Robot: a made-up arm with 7 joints.
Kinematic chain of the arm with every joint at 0, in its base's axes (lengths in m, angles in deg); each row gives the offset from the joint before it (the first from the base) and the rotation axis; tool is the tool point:
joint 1: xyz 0 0 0.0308 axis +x
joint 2: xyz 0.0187 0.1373 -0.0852 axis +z
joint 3: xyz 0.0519 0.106 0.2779 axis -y
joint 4: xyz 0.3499 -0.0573 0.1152 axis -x
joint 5: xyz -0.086 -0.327 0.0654 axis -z
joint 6: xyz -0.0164 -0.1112 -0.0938 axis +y
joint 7: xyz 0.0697 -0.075 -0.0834 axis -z
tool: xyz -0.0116 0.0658 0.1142
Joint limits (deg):
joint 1: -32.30..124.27
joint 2: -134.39..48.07
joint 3: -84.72..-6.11
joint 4: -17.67..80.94
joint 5: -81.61..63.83
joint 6: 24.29..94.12
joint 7: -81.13..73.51
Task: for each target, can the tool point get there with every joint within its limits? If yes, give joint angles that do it. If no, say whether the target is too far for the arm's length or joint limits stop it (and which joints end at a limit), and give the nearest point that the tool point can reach.
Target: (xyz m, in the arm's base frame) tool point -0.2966 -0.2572 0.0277
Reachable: yes | joints 16.38 -77.24 -67.23 17.66 42.25 61.73 1.03
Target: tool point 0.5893 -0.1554 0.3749
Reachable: yes | joints 23.38 24.98 -20.70 37.04 4.77 58.02 32.12
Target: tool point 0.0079 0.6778 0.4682
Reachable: no: joint limits stop it (at a limit: joint 1, joint 2, joint 3, joint 4, joint 5, joint 6, joint 7) | nearest point 0.1662 0.6063 0.4736 | short by 0.174 m
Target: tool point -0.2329 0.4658 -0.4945
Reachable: no: joint limits stop it (at a limit: joint 1, joint 4, joint 6, joint 7) | nearest point -0.1877 0.3370 -0.4011 | short by 0.165 m
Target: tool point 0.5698 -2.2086 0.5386
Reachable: no: too far | nearest point 0.3473 -0.8630 0.2292 | short by 1.399 m
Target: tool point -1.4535 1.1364 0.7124
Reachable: no: too far | nearest point -0.5329 0.4040 0.4377 | short by 1.208 m
